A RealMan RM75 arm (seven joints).
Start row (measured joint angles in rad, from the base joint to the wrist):
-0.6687, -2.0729, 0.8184, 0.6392, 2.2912, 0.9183, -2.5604
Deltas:
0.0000, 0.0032, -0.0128, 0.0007, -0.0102, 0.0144, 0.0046
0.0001, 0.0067, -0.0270, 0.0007, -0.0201, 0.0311, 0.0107
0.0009, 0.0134, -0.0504, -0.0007, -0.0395, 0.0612, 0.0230
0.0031, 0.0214, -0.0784, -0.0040, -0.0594, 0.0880, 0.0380
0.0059, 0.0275, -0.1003, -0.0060, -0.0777, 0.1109, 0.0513
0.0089, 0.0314, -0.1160, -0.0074, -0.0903, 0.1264, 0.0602
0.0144, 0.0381, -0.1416, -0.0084, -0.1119, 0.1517, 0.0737
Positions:
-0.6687, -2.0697, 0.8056, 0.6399, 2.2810, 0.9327, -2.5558
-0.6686, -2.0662, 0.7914, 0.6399, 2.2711, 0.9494, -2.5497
-0.6678, -2.0595, 0.7680, 0.6385, 2.2517, 0.9795, -2.5374
-0.6656, -2.0515, 0.7400, 0.6352, 2.2318, 1.0063, -2.5224
-0.6628, -2.0454, 0.7181, 0.6332, 2.2135, 1.0292, -2.5091
-0.6598, -2.0415, 0.7024, 0.6318, 2.2009, 1.0447, -2.5002
-0.6543, -2.0348, 0.6768, 0.6308, 2.1793, 1.0700, -2.4867

